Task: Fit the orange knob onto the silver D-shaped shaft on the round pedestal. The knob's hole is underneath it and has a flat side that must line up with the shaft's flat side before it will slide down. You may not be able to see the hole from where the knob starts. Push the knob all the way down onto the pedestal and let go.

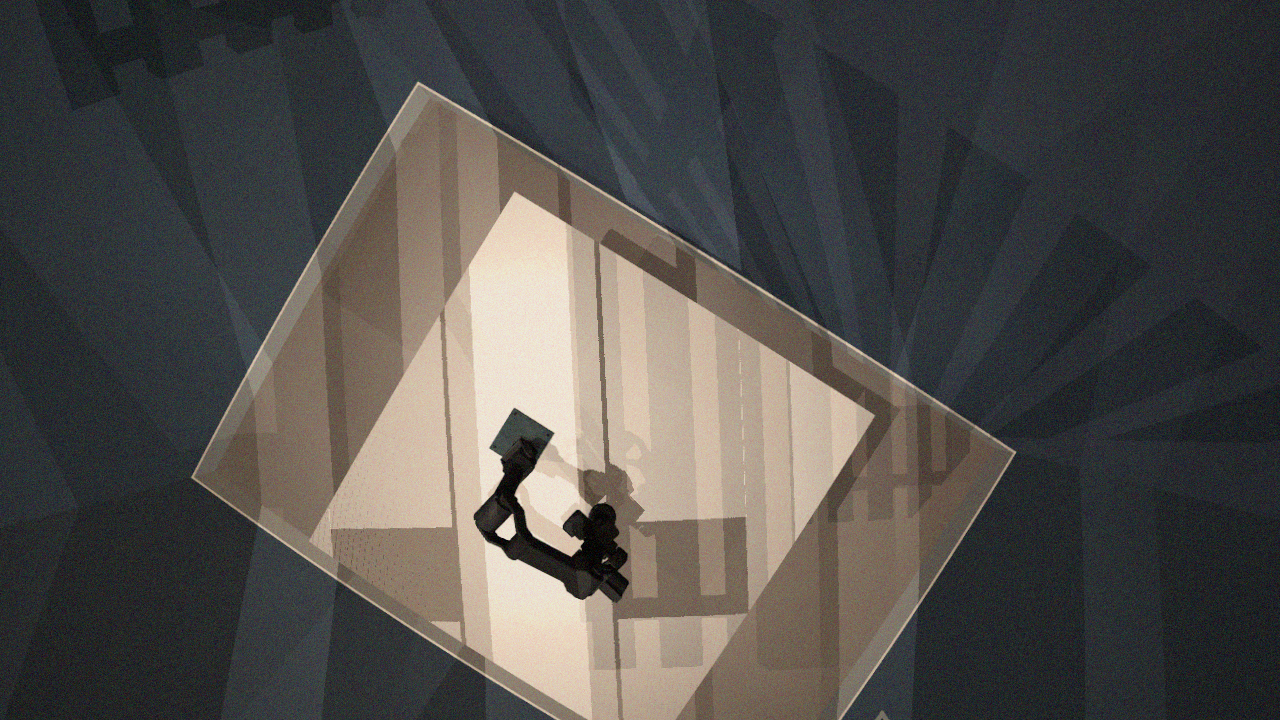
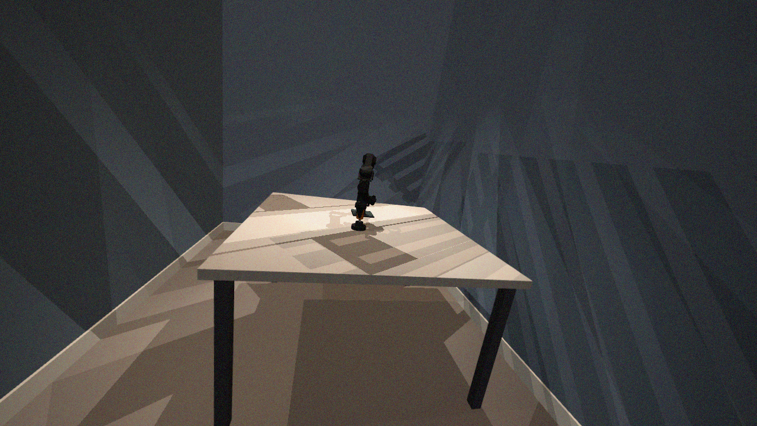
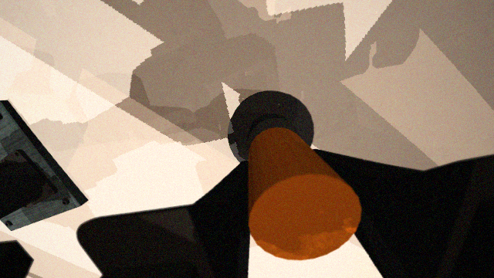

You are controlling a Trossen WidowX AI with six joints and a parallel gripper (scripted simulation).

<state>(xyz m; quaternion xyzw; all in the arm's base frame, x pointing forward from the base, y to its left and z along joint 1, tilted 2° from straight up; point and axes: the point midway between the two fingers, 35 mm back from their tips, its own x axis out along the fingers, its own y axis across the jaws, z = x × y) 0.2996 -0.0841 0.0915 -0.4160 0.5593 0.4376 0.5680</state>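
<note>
The orange knob lies 30 mm above my gripper tip. From my gripper tip the other things lie so: round pedestal 40 mm below.
</note>
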